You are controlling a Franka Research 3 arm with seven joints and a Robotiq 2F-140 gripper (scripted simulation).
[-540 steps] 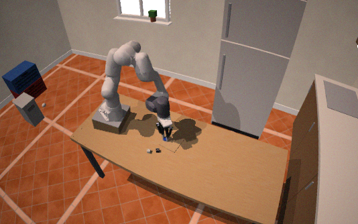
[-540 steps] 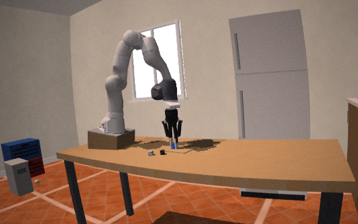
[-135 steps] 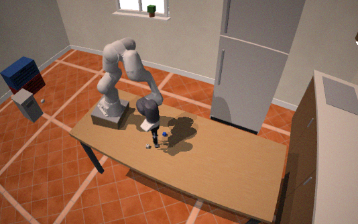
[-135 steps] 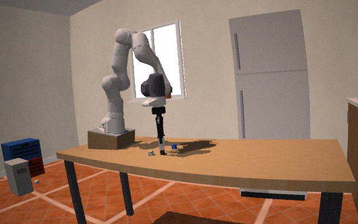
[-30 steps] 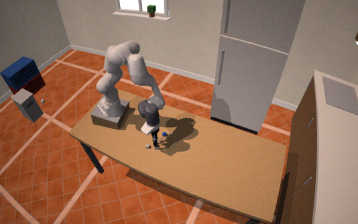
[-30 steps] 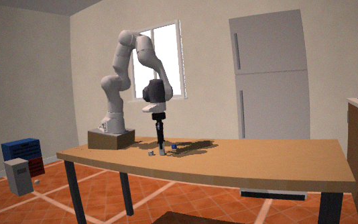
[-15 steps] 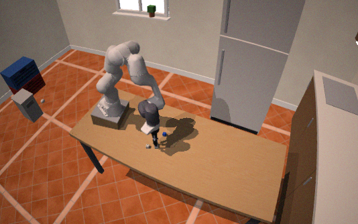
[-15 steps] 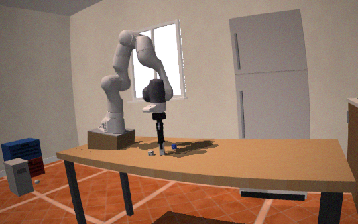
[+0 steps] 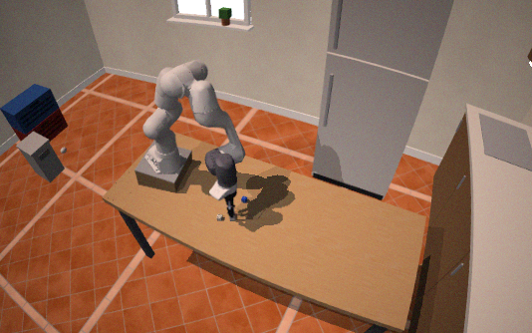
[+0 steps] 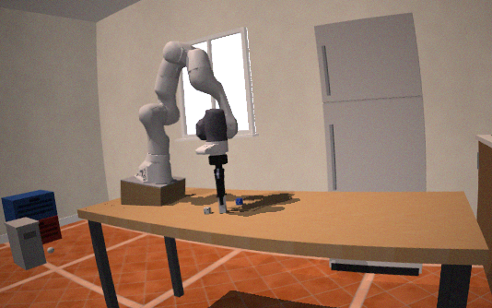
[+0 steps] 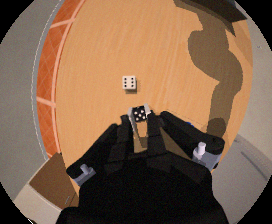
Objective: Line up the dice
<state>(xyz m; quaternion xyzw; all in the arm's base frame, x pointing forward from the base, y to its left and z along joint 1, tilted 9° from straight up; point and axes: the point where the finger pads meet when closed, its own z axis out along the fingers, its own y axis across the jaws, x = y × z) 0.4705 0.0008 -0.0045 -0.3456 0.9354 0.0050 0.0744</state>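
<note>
The wood-coloured mat lies 3 cm ahead of my hand, 13 cm to the left of it and 3 cm below it. The rest, counted from my hand: blue die: 2 cm behind, 12 cm to the left, 2 cm below.
</note>
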